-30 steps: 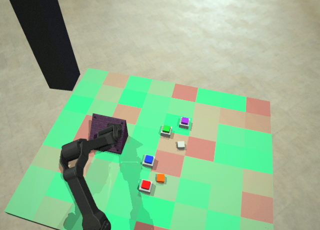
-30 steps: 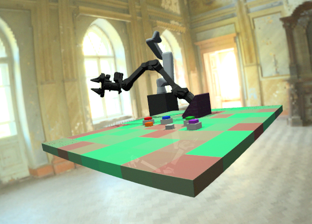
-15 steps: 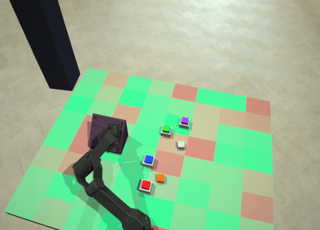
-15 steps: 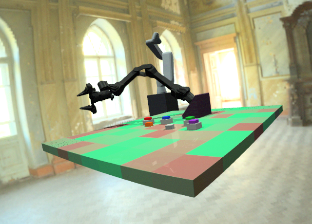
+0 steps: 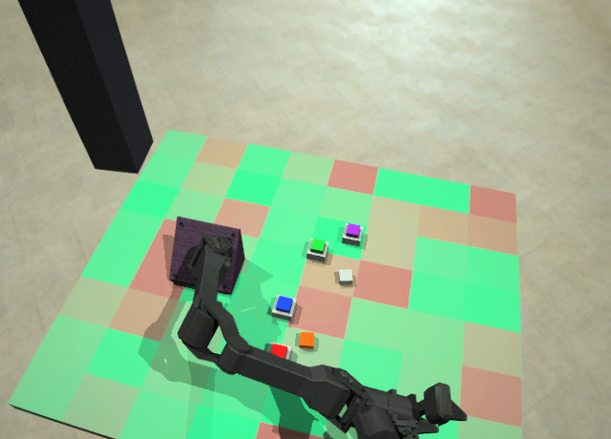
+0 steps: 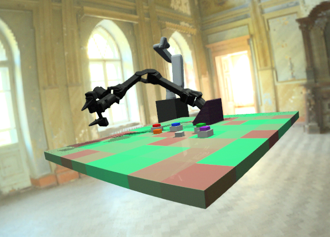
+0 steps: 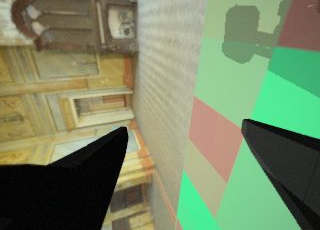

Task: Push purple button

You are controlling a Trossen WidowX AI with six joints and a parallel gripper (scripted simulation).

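Now: gripper tip 22 cm past the purple button, 49 cm to the right of it and 10 cm above it. From my gripper tip the other things lie so: orange block: 30 cm behind, 18 cm to the left, 12 cm below; then blue button: 36 cm behind, 25 cm to the left, 10 cm below; then red button: 35 cm behind, 13 cm to the left, 10 cm below.
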